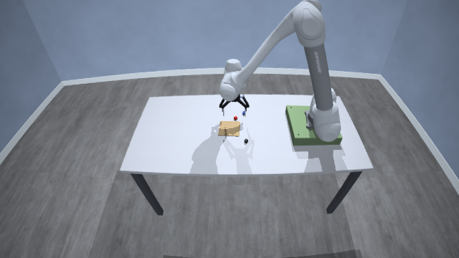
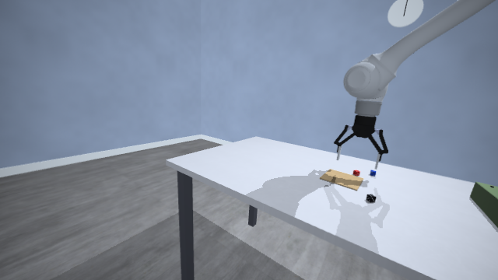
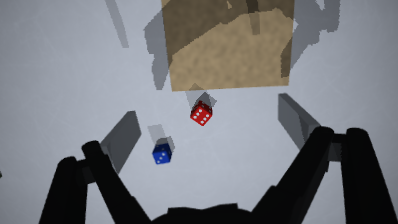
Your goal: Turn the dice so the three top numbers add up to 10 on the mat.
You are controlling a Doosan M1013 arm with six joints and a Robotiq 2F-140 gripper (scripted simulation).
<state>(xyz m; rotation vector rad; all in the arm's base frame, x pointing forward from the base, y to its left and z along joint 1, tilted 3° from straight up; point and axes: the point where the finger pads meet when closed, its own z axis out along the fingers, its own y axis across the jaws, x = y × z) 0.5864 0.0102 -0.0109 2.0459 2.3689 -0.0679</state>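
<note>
My gripper is now 5 cm above the red die, 2 cm to the left of it and 1 cm past it. Round my hand: black die: 19 cm to the left, 10 cm behind, 5 cm below; blue die: 8 cm to the right, 6 cm behind, 5 cm below; tan mat: 8 cm to the left, 6 cm below, 2 cm ahead.
</note>
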